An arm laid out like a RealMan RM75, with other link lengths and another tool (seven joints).
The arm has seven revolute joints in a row. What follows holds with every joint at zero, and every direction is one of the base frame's. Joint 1 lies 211.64 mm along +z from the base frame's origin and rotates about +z. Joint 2 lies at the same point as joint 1 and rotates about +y. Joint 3 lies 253.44 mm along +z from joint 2 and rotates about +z. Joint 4 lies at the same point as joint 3 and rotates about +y. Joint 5 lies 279.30 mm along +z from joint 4 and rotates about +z. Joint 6 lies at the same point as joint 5 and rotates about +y. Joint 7 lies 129.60 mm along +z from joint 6 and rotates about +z. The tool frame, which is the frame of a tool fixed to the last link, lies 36.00 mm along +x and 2.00 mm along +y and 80.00 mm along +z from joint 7; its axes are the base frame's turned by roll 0.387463, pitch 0.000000 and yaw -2.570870 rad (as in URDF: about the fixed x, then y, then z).
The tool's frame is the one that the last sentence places.
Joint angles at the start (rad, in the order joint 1, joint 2, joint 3, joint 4, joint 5, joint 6, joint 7):
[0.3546 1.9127 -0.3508 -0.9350 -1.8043 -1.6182 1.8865]
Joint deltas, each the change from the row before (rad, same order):
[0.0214 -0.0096 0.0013 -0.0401 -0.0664 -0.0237 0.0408]
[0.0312 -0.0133 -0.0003 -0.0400 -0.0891 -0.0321 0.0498]
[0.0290 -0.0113 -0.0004 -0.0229 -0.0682 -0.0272 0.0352]
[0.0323 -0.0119 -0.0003 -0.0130 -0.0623 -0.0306 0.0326]
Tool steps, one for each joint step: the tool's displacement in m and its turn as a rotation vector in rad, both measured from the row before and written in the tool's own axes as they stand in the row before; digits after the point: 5 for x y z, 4 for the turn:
[0.00343 -0.00508 0.00259 -0.0338 -0.0556 0.0082]
[0.00279 -0.00501 0.00298 -0.0478 -0.0703 0.0183]
[0.00224 -0.00403 0.00304 -0.0349 -0.0531 0.0159]
[0.00181 -0.00463 0.00416 -0.0268 -0.0509 0.0198]

